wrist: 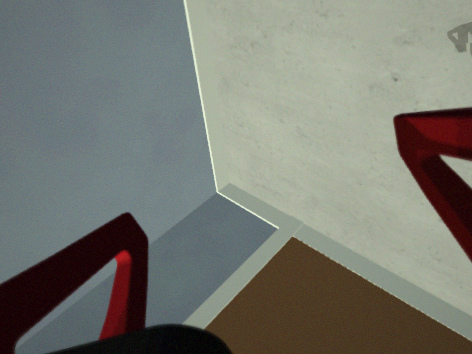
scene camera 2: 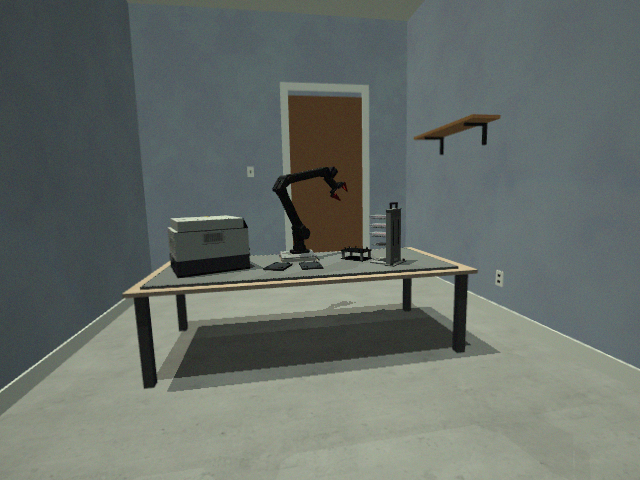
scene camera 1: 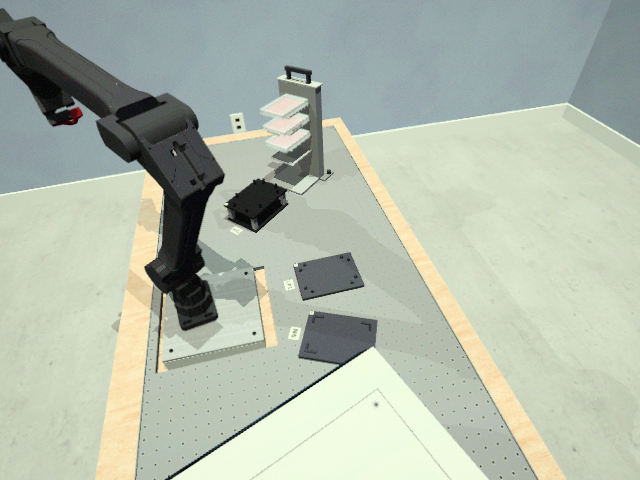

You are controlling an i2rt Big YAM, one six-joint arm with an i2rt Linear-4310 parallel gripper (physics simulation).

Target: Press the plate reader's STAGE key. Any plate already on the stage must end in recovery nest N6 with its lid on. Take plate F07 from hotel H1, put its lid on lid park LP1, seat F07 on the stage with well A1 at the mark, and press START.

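Frame: origin at the arm's base, x right, y down, z ahead, level; millimetres.
Where they show: gripper, fingertip midpoint: (wrist: 258, 183) (scene camera 2: 343, 196) (scene camera 1: 64, 105); arm's base at its link origin: (scene camera 2: 299, 252) (scene camera 1: 195, 306).
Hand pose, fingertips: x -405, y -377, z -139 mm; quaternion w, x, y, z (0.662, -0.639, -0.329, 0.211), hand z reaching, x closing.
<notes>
Each offset is from my fingertips to the top centre of the thing.
My gripper (scene camera 1: 66, 117) (scene camera 2: 342, 191) (wrist: 258, 183) is open and empty, high in the air on the door side of the table, short of the hotel. Hotel H1 (scene camera 1: 316, 129) (scene camera 2: 393, 235) holds three pinkish plates in its upper levels, the top plate @(dy +120, dx -2, dz +546 mm) (scene camera 1: 284, 105), the middle plate @(dy +173, dx -2, dz +546 mm) (scene camera 1: 285, 124) and the lower plate @(dy +227, dx -2, dz +546 mm) (scene camera 1: 287, 139). Their names cannot be read. Lid park LP1 @(dy +387, dx +438, dz +477 mm) (scene camera 1: 329, 276) (scene camera 2: 311, 265) and recovery nest N6 @(dy +389, dx +621, dz +421 mm) (scene camera 1: 338, 334) (scene camera 2: 278, 266) are bare. The plate reader @(dy +108, dx +1002, dz +231 mm) (scene camera 1: 330, 434) (scene camera 2: 209, 250) shows its pale top; its keys and stage cannot be made out.
A raised black stand (scene camera 1: 255, 196) (scene camera 2: 355, 250) with pegs stands between the hotel and the arm base plate (scene camera 1: 227, 338). Its label is unreadable. A wall shelf (scene camera 2: 457, 127) hangs at the right. The wrist view shows wall, floor and the brown door (wrist: 300, 300).
</notes>
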